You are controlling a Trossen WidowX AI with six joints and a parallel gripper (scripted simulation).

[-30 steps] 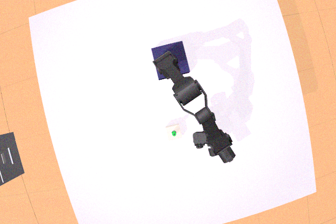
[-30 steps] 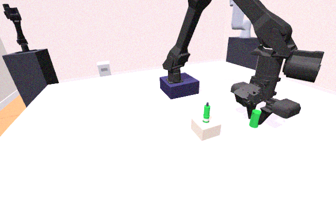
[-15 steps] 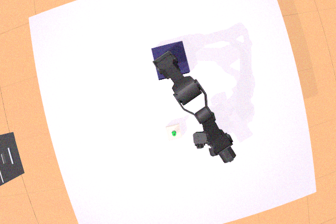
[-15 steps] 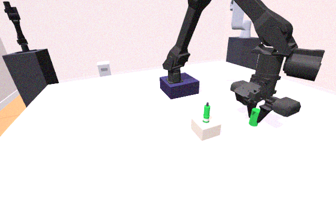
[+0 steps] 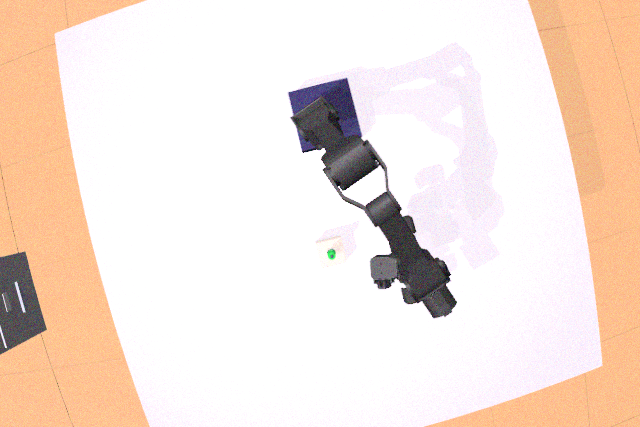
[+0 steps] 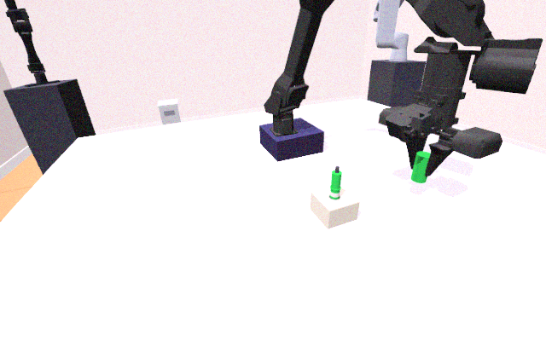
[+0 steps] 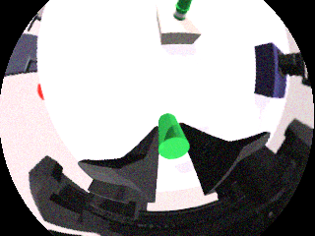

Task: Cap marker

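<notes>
The pale holder block is 16 cm to the right of my gripper tip, 5 cm below it and 2 cm behind it. Round my gripper tip: green cap (1 cm above).
</notes>
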